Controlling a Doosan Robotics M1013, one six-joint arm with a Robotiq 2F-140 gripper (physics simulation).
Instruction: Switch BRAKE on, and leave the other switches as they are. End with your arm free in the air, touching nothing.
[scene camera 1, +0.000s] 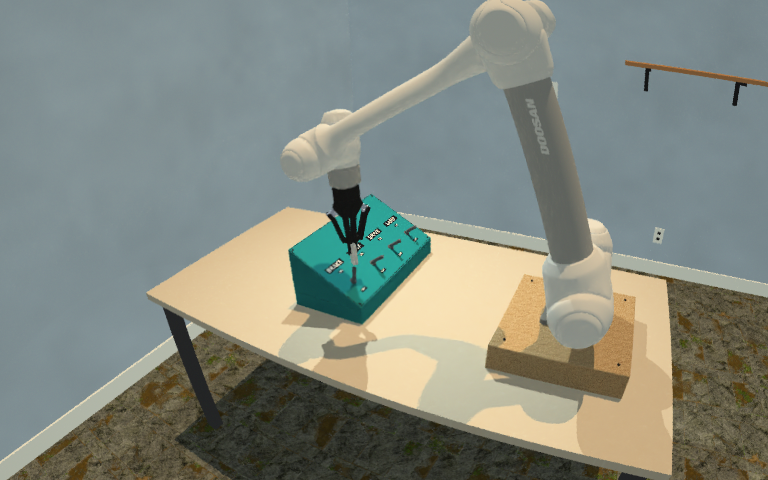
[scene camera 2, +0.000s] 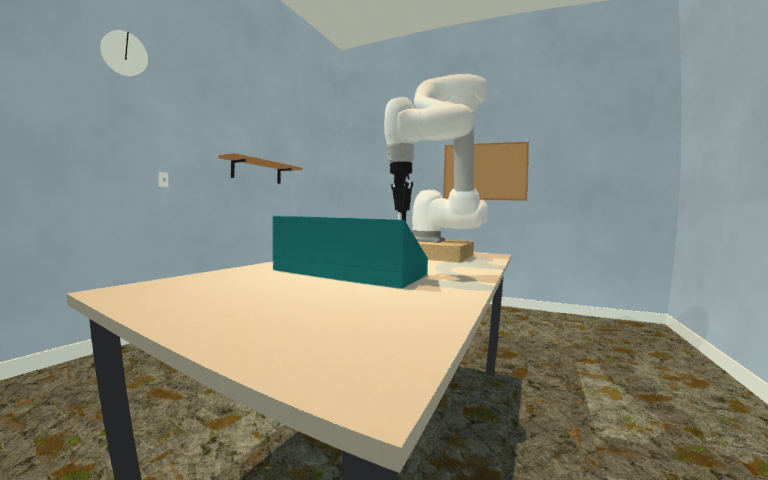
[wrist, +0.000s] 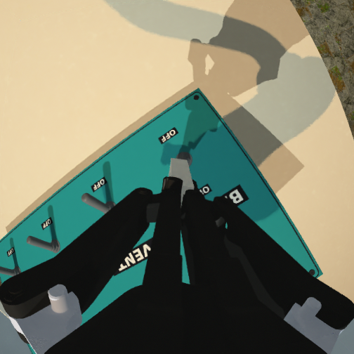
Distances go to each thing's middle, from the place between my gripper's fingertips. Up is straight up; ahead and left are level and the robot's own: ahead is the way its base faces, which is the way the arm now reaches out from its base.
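Scene:
Teal switch box (scene camera 1: 321, 267): 70 mm ahead of my hand, 180 mm to the right of it, 70 mm below it.

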